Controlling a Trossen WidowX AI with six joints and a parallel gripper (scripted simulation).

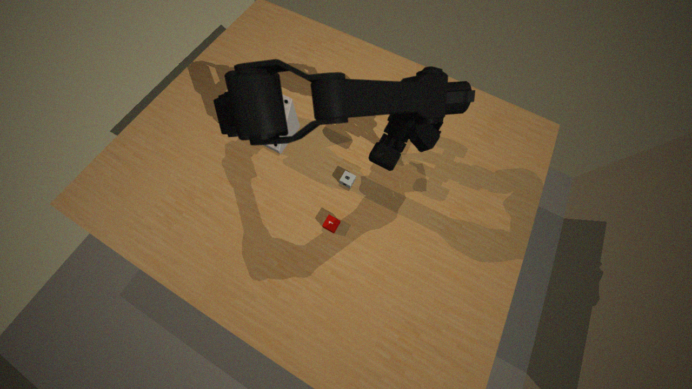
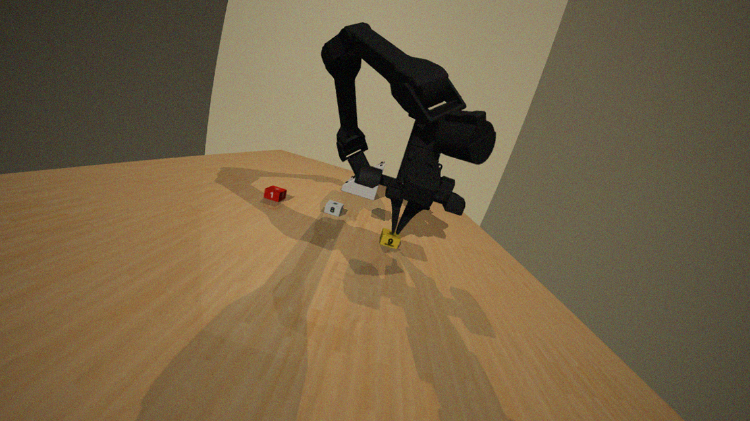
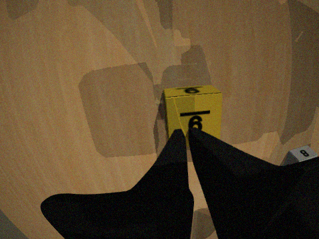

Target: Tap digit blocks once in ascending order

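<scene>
Right now the yellow block marked 9 is 10 mm ahead of my gripper tip, 10 mm to the right of it and 10 mm below it. Round my gripper tip: grey block marked 8: 50 mm behind, 130 mm to the right, 10 mm below; then red block marked 1: 30 mm behind, 250 mm to the right, 10 mm below.
</scene>
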